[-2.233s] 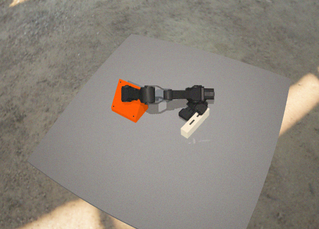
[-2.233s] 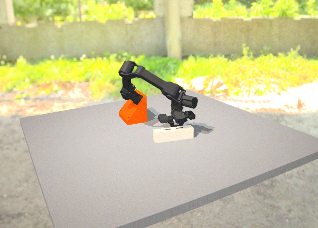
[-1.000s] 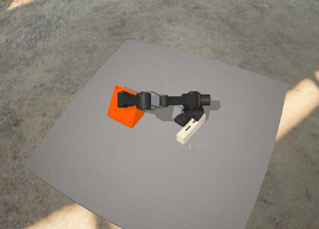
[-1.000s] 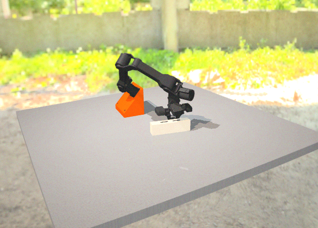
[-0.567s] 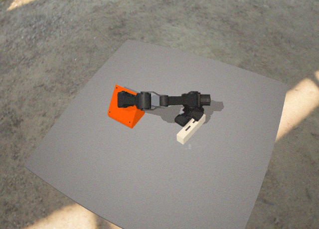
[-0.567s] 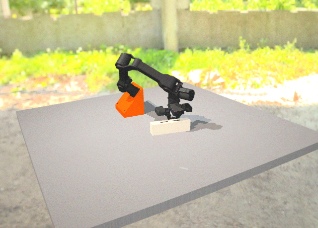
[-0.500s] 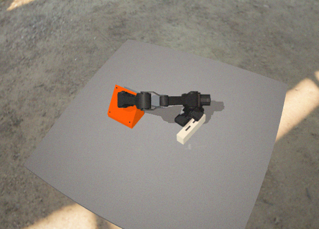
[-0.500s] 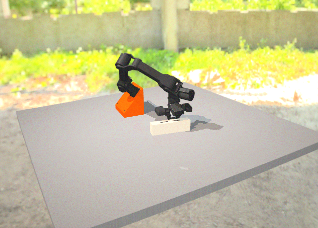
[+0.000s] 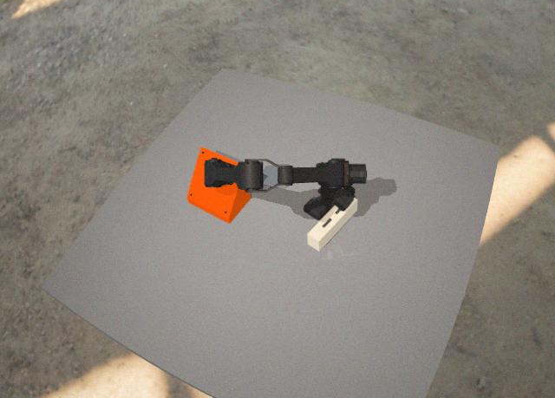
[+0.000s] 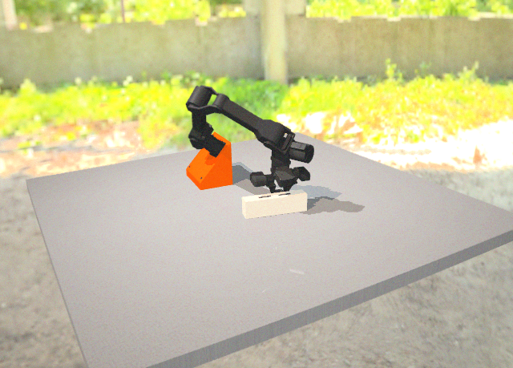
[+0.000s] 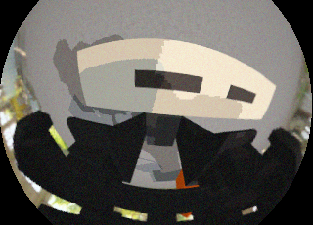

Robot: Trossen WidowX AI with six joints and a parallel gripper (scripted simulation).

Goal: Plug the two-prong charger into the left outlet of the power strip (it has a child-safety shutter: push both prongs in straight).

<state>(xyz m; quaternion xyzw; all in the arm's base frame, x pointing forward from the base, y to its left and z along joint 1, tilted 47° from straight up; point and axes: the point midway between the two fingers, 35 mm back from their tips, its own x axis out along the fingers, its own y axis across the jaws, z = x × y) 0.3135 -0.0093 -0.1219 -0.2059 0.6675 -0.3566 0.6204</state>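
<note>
My gripper tip is 20 mm short of the grey charger and 10 mm below it.
</note>
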